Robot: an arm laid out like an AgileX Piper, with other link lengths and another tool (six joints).
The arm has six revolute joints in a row. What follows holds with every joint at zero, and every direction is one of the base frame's. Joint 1 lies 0.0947 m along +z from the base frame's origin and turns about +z. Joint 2 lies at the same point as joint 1 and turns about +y. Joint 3 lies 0.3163 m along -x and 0.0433 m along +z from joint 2 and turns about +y. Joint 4 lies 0.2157 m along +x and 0.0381 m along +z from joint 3 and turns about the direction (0.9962, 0, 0.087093). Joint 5 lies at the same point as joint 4 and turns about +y. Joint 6 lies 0.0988 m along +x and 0.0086 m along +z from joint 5 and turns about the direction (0.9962, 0, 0.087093). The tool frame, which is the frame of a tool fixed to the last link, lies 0.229 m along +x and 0.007 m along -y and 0.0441 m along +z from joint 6; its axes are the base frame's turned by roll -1.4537, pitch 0.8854 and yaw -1.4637 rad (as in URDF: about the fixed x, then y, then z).
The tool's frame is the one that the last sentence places.
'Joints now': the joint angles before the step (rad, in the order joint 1, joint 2, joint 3, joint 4, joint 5, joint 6). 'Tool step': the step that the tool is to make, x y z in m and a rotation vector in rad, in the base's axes. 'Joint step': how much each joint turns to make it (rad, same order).
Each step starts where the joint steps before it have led.
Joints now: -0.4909, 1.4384, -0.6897, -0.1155, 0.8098, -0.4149
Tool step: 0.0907, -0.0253, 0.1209, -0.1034, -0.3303, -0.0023
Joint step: 0.0038, -0.1458, -0.2810, 0.0848, 0.0846, -0.0376
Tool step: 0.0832, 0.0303, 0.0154, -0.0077, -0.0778, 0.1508
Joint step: 0.1458, 0.1363, -0.1327, 0.0306, -0.0780, -0.0125
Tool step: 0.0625, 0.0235, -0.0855, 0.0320, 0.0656, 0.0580
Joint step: 0.1064, 0.2919, -0.0048, -0.0206, -0.2147, 0.0655
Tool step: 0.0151, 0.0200, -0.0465, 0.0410, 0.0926, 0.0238
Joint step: 0.0426, 0.1575, -0.0872, 0.0206, 0.0289, 0.0081
